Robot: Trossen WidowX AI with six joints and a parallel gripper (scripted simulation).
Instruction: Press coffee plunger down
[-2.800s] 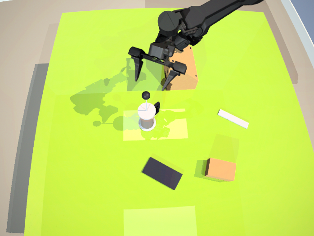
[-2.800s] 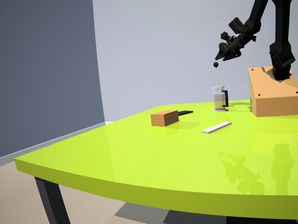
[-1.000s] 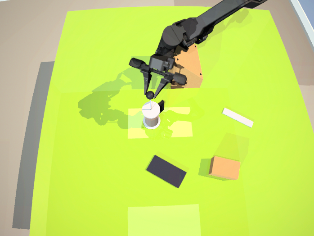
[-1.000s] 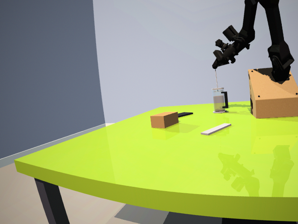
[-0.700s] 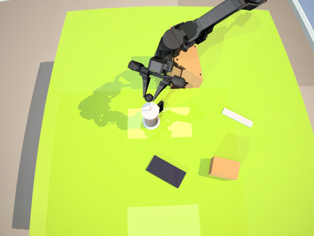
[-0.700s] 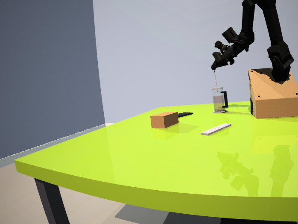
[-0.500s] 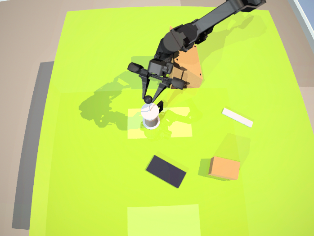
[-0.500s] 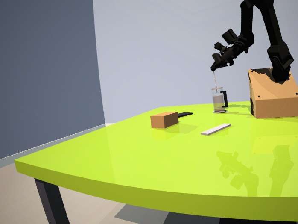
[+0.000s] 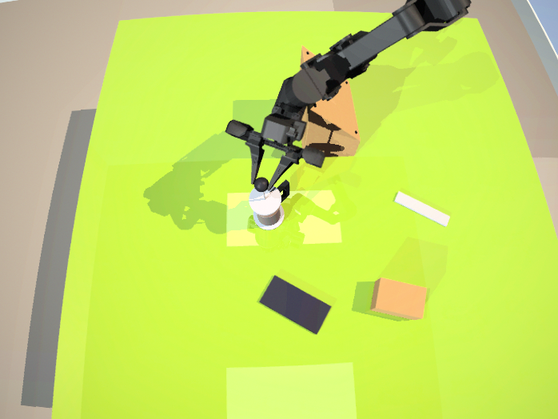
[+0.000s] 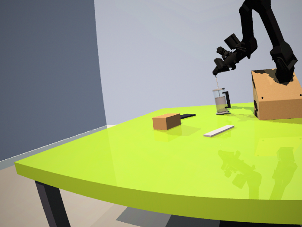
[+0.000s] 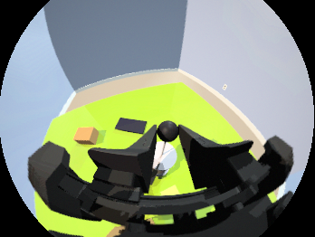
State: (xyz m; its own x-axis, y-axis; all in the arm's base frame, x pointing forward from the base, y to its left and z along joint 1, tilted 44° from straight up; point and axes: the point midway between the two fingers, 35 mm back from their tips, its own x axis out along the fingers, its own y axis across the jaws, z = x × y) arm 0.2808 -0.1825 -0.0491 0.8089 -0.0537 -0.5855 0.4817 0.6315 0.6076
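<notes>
My gripper tip is 3 cm past the glass coffee press, 2 cm to the right of it and 11 cm above it. From my gripper tip the other things lie so: dark flat slab 20 cm ahead, 5 cm to the left, 22 cm below.
</notes>
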